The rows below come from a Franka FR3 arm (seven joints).
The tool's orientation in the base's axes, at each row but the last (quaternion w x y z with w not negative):
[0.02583 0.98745 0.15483 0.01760]
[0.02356 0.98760 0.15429 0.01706]
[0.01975 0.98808 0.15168 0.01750]
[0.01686 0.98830 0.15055 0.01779]
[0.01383 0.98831 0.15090 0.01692]
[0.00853 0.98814 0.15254 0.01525]
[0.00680 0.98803 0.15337 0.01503]
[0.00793 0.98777 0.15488 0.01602]
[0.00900 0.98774 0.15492 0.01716]
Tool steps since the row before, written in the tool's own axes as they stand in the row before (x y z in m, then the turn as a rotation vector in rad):
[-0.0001 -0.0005 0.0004 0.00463 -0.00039 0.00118]
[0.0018 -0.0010 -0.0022 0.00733 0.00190 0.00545]
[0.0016 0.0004 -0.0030 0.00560 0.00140 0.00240]
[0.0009 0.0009 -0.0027 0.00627 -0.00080 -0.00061]
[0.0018 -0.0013 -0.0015 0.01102 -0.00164 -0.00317]
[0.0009 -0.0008 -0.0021 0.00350 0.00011 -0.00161]
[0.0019 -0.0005 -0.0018 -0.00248 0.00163 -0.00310]
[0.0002 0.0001 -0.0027 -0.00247 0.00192 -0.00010]
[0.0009 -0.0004 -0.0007 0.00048 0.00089 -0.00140]
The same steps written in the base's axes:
[-0.0002 0.0004 -0.0004 0.00434 0.00174 -0.00108]
[0.0013 0.0016 0.0022 0.00778 0.00021 -0.00515]
[0.0015 0.0002 0.0031 0.00585 0.00027 -0.00217]
[0.0010 -0.0005 0.0028 0.00572 0.00265 0.00077]
[0.0013 0.0018 0.0015 0.00990 0.00493 0.00344]
[0.0005 0.0011 0.0021 0.00332 0.00097 0.00171]
[0.0016 0.0011 0.0018 -0.00197 -0.00228 0.00306]
[0.0001 0.0000 0.0027 -0.00177 -0.00258 0.00007]
[0.0007 0.0007 0.0007 0.00068 -0.00068 0.00143]

